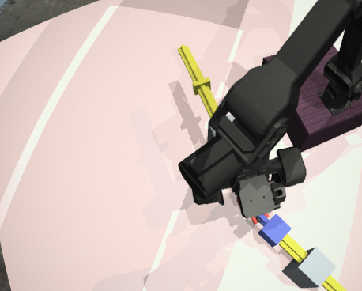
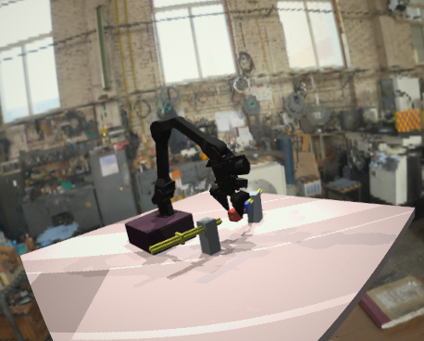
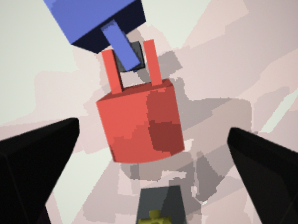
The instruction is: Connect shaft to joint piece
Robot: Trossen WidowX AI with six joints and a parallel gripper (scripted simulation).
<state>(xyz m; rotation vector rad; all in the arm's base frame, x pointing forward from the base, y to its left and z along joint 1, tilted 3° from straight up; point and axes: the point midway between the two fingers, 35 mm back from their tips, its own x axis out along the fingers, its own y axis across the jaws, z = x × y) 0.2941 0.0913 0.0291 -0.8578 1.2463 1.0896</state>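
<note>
The red forked joint piece is 1 cm to the left of my gripper tip, 1 cm below it and 1 cm behind it.
</note>
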